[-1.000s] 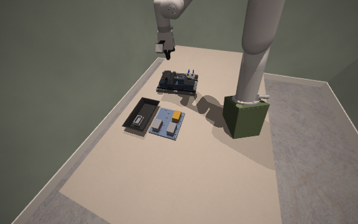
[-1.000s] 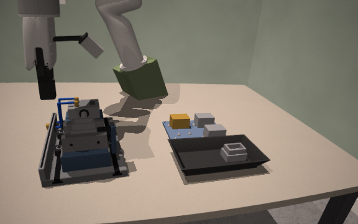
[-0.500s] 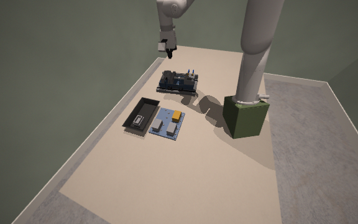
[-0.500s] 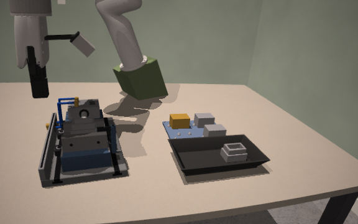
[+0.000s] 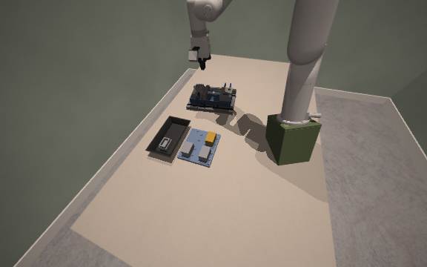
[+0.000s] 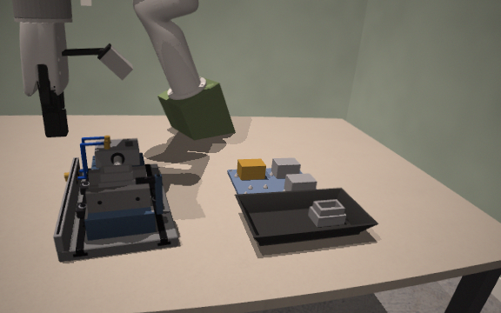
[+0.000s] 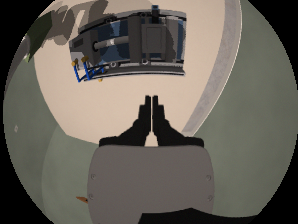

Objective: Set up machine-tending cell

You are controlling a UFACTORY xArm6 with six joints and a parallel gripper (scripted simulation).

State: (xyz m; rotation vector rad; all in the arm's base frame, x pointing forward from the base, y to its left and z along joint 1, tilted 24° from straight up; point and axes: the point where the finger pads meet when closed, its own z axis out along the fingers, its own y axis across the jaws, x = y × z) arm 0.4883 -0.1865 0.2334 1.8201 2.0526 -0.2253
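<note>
The vise lies 7 cm behind my hand, 8 cm to the left of it and 16 cm below it. Also, from my hand: brass blank: 16 cm behind, 38 cm to the left, 17 cm below.
</note>
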